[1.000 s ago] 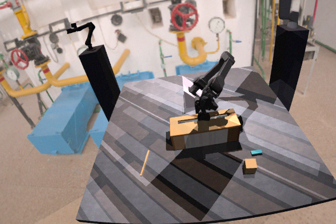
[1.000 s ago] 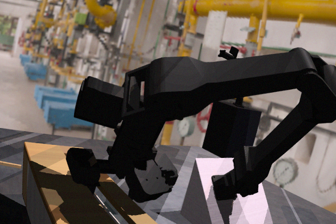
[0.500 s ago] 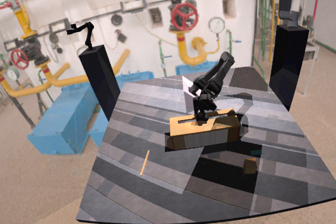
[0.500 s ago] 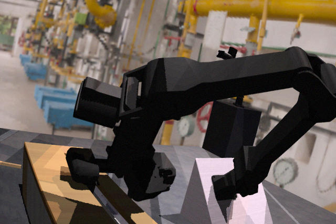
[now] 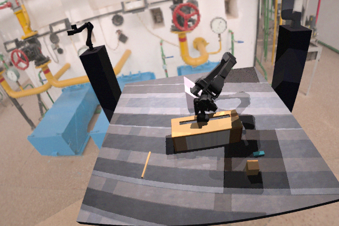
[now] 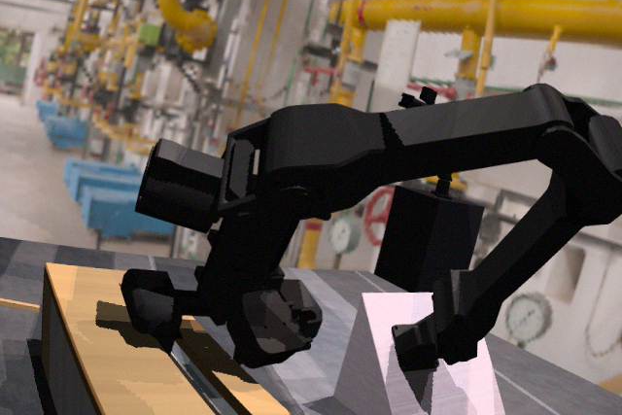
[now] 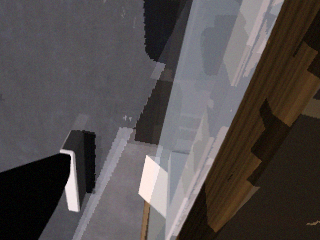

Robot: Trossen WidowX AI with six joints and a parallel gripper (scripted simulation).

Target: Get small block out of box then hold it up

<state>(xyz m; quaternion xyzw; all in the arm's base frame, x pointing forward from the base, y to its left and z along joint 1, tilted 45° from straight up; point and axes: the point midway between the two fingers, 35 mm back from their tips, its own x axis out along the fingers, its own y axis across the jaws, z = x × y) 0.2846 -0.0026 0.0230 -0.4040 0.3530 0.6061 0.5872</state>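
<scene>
The tan box is 3 cm ahead of my gripper tip, 4 cm to the left of it and 2 cm below it. From my gripper tip the other things lie so: thin stick 23 cm ahead, 30 cm to the right, 8 cm below.
</scene>
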